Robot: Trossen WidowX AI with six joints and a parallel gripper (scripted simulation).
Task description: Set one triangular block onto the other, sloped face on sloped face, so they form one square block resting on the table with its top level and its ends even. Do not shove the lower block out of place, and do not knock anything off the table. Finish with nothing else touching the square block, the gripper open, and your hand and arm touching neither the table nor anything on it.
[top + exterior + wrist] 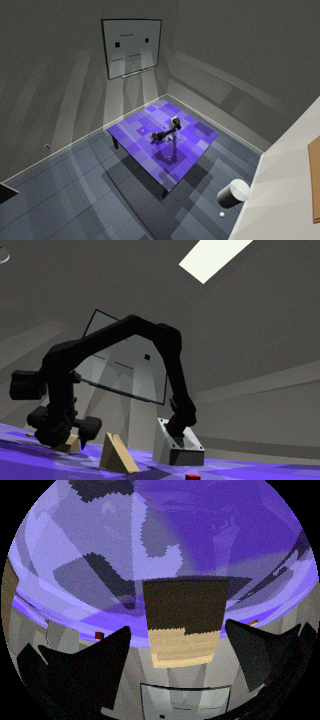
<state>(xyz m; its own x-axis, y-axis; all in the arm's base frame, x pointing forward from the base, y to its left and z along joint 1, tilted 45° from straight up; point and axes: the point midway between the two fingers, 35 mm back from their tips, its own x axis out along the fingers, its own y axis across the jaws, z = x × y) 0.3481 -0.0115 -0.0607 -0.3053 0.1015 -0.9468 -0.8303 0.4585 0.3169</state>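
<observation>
The triangular block lies 1 cm above my gripper tip.
</observation>
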